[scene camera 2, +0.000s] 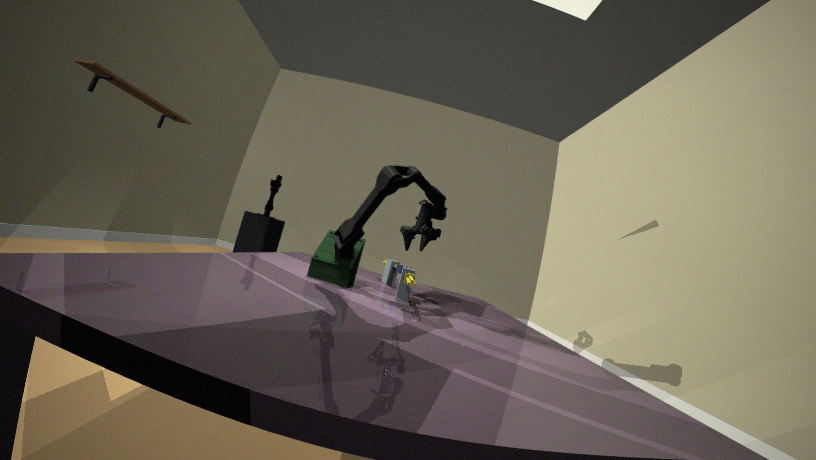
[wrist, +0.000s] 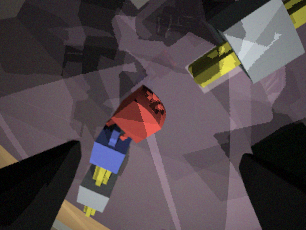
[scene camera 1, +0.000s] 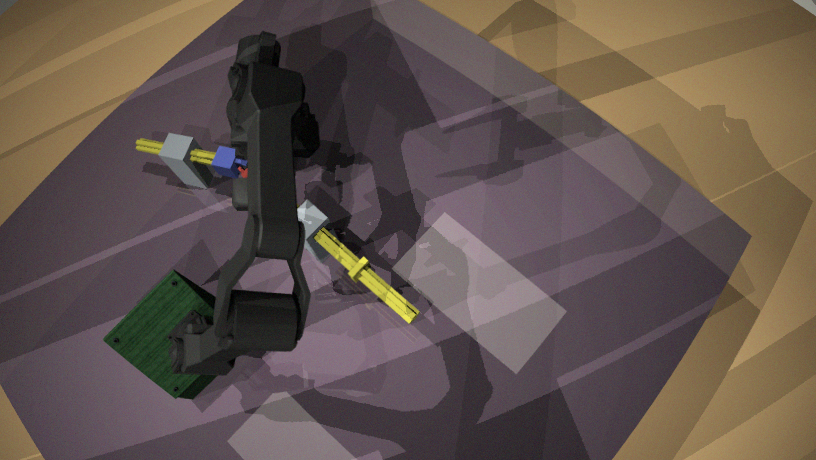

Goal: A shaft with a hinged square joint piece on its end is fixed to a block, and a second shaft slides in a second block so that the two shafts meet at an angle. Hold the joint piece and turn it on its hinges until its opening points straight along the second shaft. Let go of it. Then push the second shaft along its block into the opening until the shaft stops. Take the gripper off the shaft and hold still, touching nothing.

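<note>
Open and holding nothing, the gripper [scene camera 1: 262, 165] is visible in scene camera 2 too, where the gripper [scene camera 2: 413, 250] can be seen. The wrist view shows the gripper [wrist: 164, 156] together with a red joint piece [wrist: 140, 114].
</note>
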